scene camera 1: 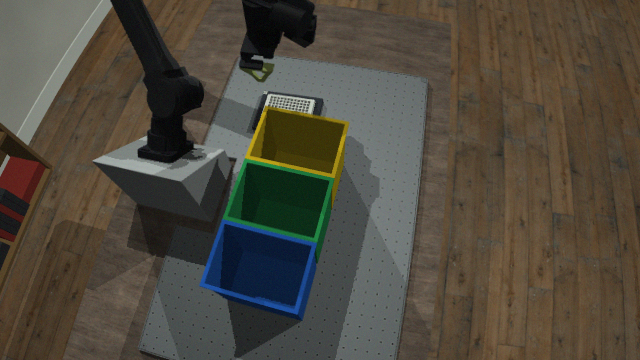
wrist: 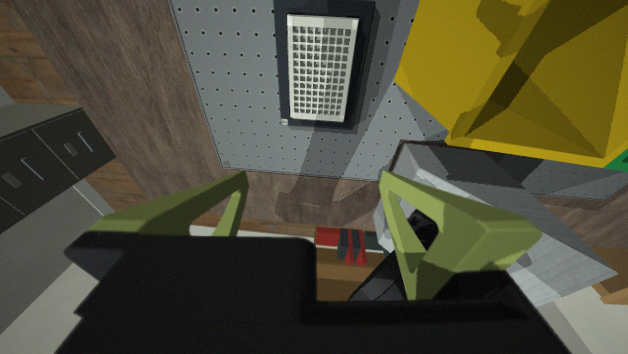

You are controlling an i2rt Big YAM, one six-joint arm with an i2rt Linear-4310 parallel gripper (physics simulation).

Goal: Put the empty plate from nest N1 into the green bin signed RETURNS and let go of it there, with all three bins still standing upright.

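Places are measured from the arm's base along level axes (x back, y left, z down), in metres.
Where they show: gripper, fingertip midpoint: [scene camera 1: 266,63] [wrist: 314,177]; arm's base, origin of the base link: [scene camera 1: 166,152].
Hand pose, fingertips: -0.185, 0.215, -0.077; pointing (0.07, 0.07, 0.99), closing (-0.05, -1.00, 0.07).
Each offset is from my fingertips to the centre of the thing, as dx, dy, dz. "spot": to the spot under its first point. Level surfaces: height alone.
The white plate with a grid of wells {spot: -0.033, +0.029, +0.180} [scene camera 1: 290,103] [wrist: 320,70] lies in its dark nest {spot: -0.107, +0.042, +0.192} [scene camera 1: 319,106] [wrist: 282,65] on the perforated board; in scene camera 1 its near part is hidden behind the yellow bin. The green bin {-0.102, -0.294, +0.114} [scene camera 1: 324,206] [wrist: 620,161] stands upright between the yellow bin {-0.109, -0.164, +0.114} [scene camera 1: 340,150] [wrist: 525,151] and the blue bin {-0.095, -0.424, +0.114} [scene camera 1: 260,298]. My gripper [wrist: 314,177] is open and empty, with its green fingers wide apart. It hangs above the board's far left corner, to the far side of the nest and apart from the plate. No sign is readable on the bins.
The perforated board {dz +0.203} [scene camera 1: 380,110] [wrist: 227,90] carries the nest and bins. The arm's grey slanted pedestal [scene camera 1: 165,180] [wrist: 545,240] stands left of the bins. A bookshelf with red and dark items [scene camera 1: 20,175] [wrist: 328,236] is at the far left in scene camera 1.
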